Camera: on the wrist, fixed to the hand. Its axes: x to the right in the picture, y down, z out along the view.
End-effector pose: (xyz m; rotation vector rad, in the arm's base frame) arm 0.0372 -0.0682 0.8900 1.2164 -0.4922 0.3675
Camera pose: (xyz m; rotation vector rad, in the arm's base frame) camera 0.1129 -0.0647 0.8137 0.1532 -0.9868 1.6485
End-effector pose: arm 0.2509 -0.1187 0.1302 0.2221 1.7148 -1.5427
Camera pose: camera 0.1605 -0.1185 0.1885 1.3035 1.3999 -0.0368
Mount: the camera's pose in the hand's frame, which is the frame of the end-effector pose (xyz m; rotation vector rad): 0.0220 -0.0990 -0.0358 -0.4055 0.4175 1.4961
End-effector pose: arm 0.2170 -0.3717 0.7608 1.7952 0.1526 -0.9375
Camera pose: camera 0.2003 -0.3054 0.6778 1.1833 -0.6311 0.5083
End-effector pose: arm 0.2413 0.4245 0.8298 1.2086 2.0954 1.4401
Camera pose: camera 0.1591 0.4072 0.7626 -1.7715 -0.4412 -1.7972
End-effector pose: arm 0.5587 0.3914 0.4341 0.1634 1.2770 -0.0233
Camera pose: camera 0.5204 0.3000 0.3923 0.7579 1.2624 1.5984
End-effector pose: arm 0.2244 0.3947 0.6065 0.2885 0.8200 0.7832
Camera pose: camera 0.2577 0.3402 0.5200 0.3570 0.7129 2.4390
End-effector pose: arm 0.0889 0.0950 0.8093 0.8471 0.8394 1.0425
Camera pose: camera 0.1000 0.0954 0.7023 0.8570 0.1510 2.6556
